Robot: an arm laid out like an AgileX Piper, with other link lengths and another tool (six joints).
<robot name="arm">
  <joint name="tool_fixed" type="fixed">
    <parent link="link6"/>
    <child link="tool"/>
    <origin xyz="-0.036 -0.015 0.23" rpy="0 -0.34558 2.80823"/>
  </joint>
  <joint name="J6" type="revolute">
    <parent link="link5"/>
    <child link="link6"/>
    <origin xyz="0 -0.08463 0" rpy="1.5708 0 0"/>
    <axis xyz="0 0 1"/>
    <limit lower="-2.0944" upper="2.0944"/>
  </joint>
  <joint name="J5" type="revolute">
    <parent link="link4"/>
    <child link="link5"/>
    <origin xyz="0 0 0" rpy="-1.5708 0 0"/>
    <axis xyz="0 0 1"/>
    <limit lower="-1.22" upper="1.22"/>
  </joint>
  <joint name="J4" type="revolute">
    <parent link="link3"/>
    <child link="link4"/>
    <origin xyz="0.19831 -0.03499 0" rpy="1.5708 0 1.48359"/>
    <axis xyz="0 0 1"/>
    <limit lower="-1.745" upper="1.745"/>
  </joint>
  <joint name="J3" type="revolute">
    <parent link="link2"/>
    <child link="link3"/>
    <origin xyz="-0.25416 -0.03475 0" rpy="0 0 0"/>
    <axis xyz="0 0 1"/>
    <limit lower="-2.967" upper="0"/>
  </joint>
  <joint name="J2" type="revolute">
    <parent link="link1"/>
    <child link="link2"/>
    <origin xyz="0 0 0" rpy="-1.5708 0 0"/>
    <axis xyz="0 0 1"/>
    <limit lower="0" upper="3.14"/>
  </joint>
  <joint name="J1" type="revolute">
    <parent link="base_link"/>
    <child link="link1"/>
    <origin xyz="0 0 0.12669" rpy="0 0 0"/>
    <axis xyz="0 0 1"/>
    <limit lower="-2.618" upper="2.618"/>
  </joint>
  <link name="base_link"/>
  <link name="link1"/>
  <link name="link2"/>
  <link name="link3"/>
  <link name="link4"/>
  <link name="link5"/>
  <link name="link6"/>
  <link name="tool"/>
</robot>
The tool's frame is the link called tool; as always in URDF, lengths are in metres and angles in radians.
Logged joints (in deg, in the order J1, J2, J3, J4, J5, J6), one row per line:
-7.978 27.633 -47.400 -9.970 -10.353 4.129
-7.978 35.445 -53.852 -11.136 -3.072 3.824
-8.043 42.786 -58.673 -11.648 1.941 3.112
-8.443 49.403 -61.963 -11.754 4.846 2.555
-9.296 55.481 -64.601 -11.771 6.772 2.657
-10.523 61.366 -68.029 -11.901 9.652 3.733
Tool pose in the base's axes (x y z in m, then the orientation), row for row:
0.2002 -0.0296 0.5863 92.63 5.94 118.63
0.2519 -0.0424 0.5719 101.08 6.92 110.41
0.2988 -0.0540 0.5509 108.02 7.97 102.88
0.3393 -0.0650 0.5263 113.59 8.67 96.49
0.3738 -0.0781 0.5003 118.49 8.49 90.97
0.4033 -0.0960 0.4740 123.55 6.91 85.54
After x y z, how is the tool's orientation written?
As a rotation vector, in degrees.
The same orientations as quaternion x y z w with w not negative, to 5 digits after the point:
0.59487 0.03815 0.76184 0.25352
0.65132 0.04459 0.71144 0.26007
0.69744 0.05146 0.66426 0.26399
0.73370 0.05600 0.62325 0.26478
0.76426 0.05476 0.58675 0.26198
0.79412 0.04441 0.54981 0.25519

